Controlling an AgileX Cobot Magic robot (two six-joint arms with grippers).
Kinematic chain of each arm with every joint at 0, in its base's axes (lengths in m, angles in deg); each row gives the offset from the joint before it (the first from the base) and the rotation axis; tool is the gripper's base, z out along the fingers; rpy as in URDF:
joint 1: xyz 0 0 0.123 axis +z
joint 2: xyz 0 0 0 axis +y
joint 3: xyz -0.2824 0 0.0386 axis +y
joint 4: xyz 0.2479 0 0.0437 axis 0.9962 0 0.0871
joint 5: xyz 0 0 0 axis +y
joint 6: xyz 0.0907 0 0.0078 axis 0.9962 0 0.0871
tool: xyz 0 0 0 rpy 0 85 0
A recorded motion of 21 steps. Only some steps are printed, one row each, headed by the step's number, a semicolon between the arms.
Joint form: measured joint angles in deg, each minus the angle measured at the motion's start. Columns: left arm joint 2, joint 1, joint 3, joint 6, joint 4, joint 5; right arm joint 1, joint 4, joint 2, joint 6, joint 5, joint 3.
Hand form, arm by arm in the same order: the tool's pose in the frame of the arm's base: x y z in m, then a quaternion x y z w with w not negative. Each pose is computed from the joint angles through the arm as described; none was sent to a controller.
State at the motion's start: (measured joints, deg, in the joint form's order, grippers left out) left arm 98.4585 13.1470 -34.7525 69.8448 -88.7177 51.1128; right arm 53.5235 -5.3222 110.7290 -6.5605 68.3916 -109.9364
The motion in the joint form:
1: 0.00 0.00 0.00 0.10 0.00 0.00; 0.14 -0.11 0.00 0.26 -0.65 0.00
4: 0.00 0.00 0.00 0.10 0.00 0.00; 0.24 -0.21 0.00 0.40 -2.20 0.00
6: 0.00 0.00 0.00 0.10 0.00 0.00; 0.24 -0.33 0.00 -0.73 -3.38 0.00
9: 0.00 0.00 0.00 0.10 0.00 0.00; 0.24 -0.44 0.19 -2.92 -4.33 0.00
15: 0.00 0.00 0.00 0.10 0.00 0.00; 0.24 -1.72 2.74 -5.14 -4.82 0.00
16: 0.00 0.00 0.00 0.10 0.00 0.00; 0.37 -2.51 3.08 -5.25 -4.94 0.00
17: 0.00 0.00 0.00 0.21 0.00 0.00; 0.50 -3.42 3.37 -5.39 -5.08 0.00
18: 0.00 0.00 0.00 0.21 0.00 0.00; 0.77 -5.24 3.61 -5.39 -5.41 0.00
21: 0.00 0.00 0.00 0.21 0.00 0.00; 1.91 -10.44 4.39 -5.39 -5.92 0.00
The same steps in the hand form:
1: 0.2664 -0.0106 0.1442 -0.12777 0.86973 -0.42629 0.21336; 0.2582 0.3376 0.3325 -0.49235 0.83852 0.04898 0.22819
4: 0.2664 -0.0106 0.1442 -0.12777 0.86973 -0.42629 0.21336; 0.2590 0.3398 0.3337 -0.49113 0.83551 0.05407 0.24040
6: 0.2664 -0.0106 0.1442 -0.12777 0.86973 -0.42629 0.21336; 0.2600 0.3411 0.3346 -0.49861 0.82805 0.05475 0.25044
9: 0.2664 -0.0106 0.1442 -0.12777 0.86973 -0.42629 0.21336; 0.2613 0.3426 0.3339 -0.51400 0.81654 0.05158 0.25768
15: 0.2664 -0.0106 0.1442 -0.12777 0.86973 -0.42629 0.21336; 0.2684 0.3493 0.3151 -0.53495 0.80769 0.03038 0.24607
16: 0.2664 -0.0106 0.1442 -0.12777 0.86973 -0.42629 0.21336; 0.2693 0.3504 0.3127 -0.53812 0.80563 0.02350 0.24662
17: 0.2664 -0.0106 0.1442 -0.12694 0.86985 -0.42609 0.21377; 0.2702 0.3512 0.3108 -0.54158 0.80306 0.01582 0.24807
18: 0.2664 -0.0106 0.1442 -0.12694 0.86985 -0.42609 0.21377; 0.2713 0.3520 0.3096 -0.54600 0.79836 0.00228 0.25397
21: 0.2664 -0.0106 0.1442 -0.12694 0.86985 -0.42609 0.21377; 0.2719 0.3559 0.3056 -0.56125 0.78260 -0.03692 0.26680

